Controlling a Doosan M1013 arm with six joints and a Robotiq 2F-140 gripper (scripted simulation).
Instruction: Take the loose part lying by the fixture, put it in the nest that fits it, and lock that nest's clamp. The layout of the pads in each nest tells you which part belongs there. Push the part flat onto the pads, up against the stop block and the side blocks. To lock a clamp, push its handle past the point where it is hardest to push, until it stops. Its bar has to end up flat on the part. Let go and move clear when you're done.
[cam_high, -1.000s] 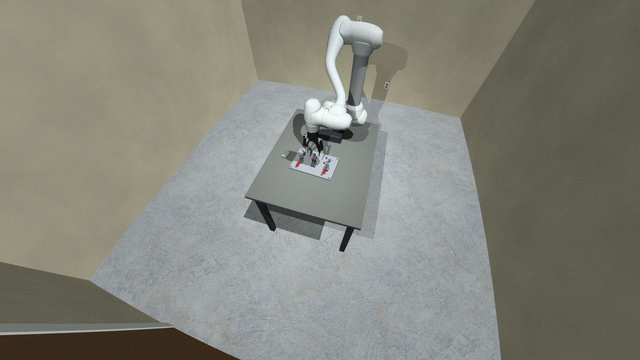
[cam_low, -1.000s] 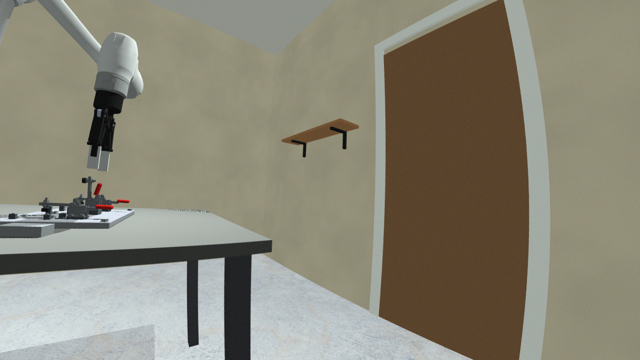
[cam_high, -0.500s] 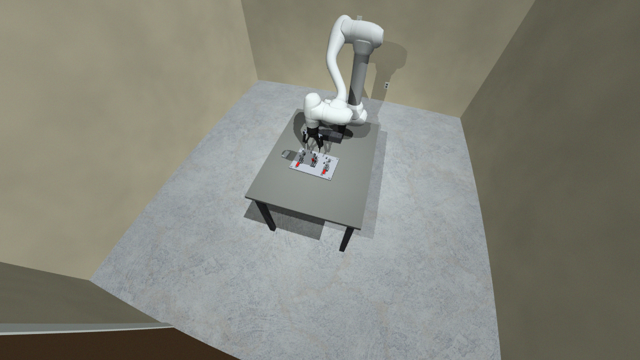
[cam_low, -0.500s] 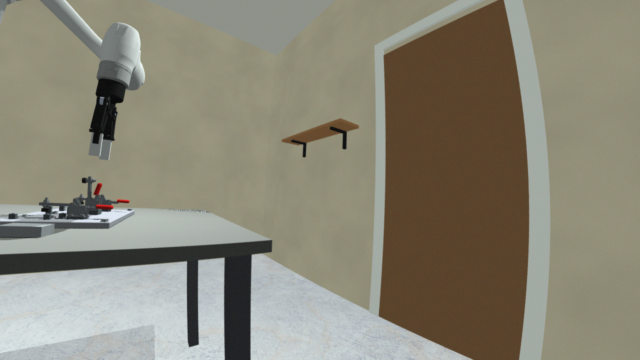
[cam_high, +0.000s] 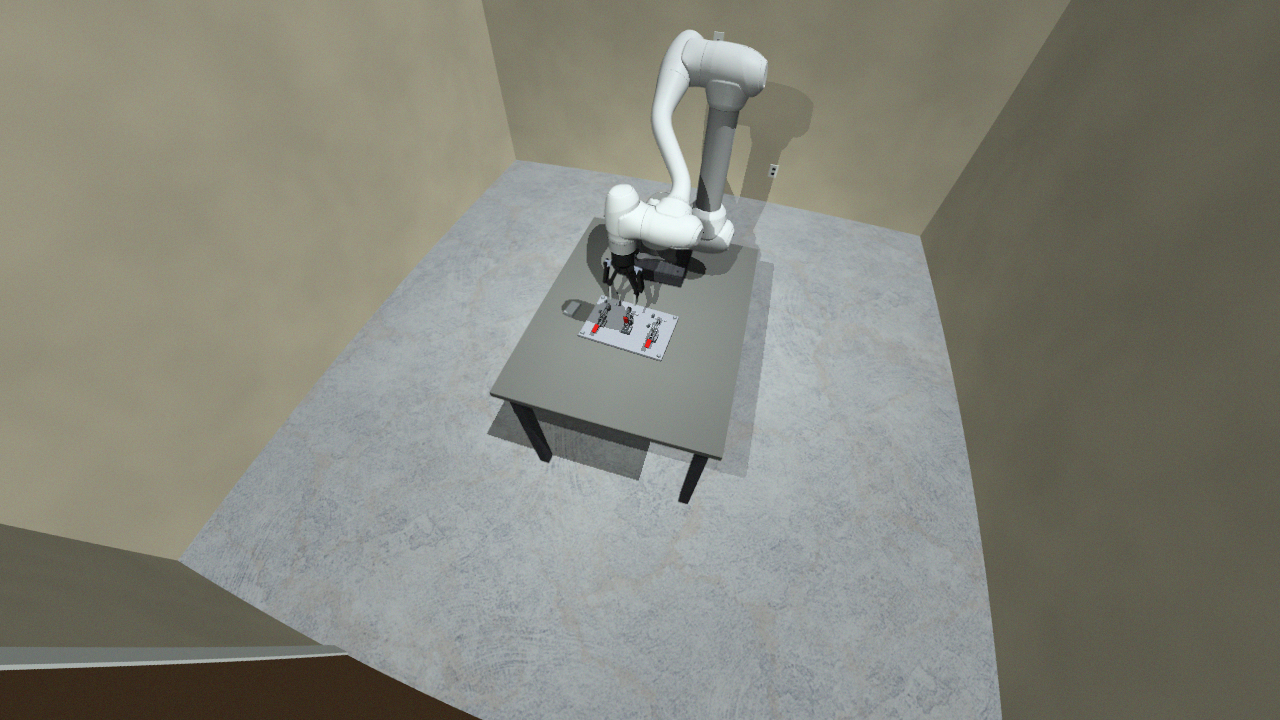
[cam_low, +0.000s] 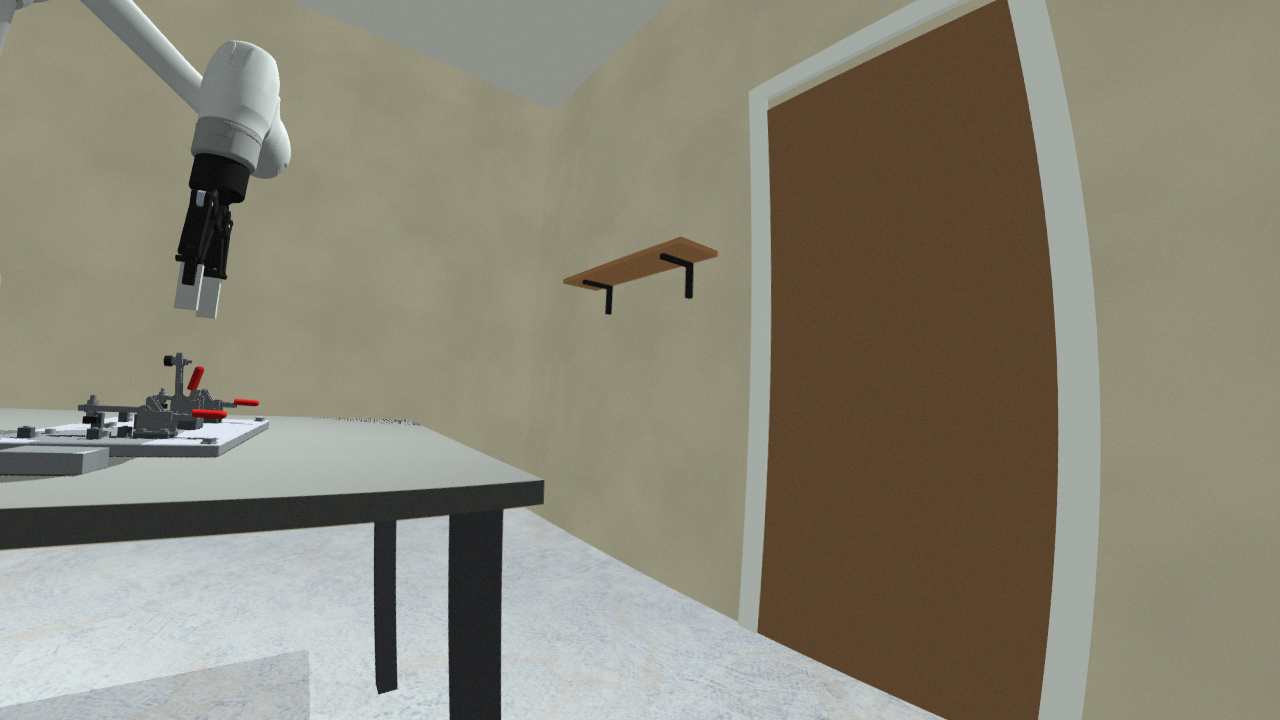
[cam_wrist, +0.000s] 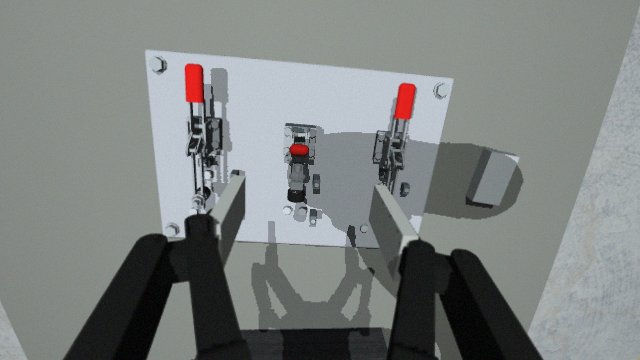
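Now: hand 23 cm to the left of the grey block part, 20 cm above it and 9 cm past it. The rest, counted from my hand: white fixture plate: 21 cm below, 3 cm behind, 2 cm to the left.
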